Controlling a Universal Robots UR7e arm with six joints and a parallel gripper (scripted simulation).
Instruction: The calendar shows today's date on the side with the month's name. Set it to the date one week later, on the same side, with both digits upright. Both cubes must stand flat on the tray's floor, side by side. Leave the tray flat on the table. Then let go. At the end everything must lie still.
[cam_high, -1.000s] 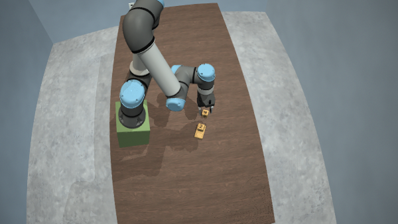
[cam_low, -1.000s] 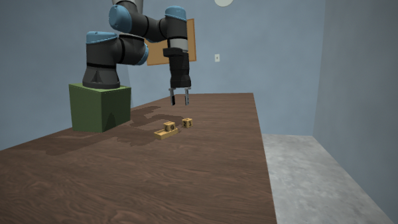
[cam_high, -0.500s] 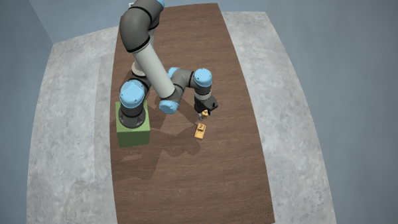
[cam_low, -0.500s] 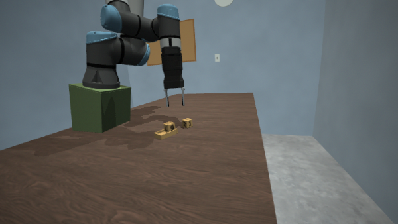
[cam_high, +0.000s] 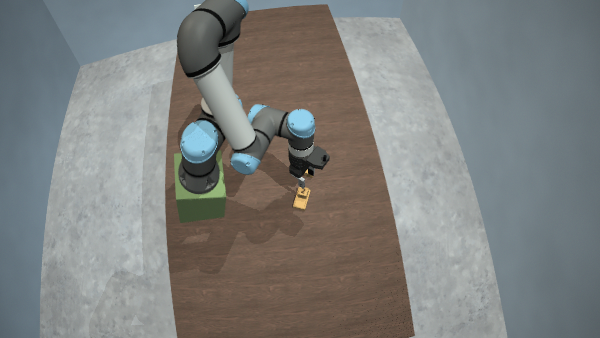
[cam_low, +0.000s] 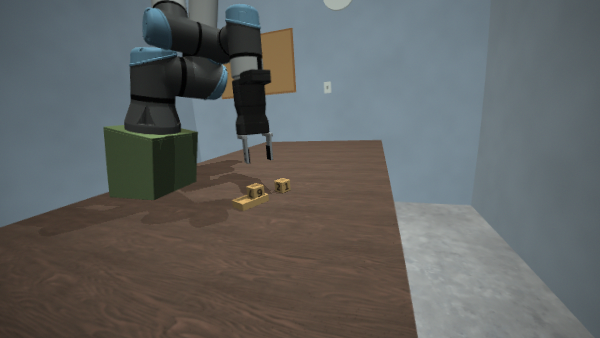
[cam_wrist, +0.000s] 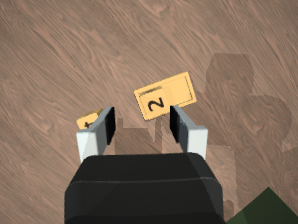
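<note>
The wooden calendar tray is 110 mm below my hand, 30 mm to the right of it and 10 mm behind it. The rest, counted from my hand: wooden cube 100 mm below, 80 mm to the left, 10 mm ahead.
</note>
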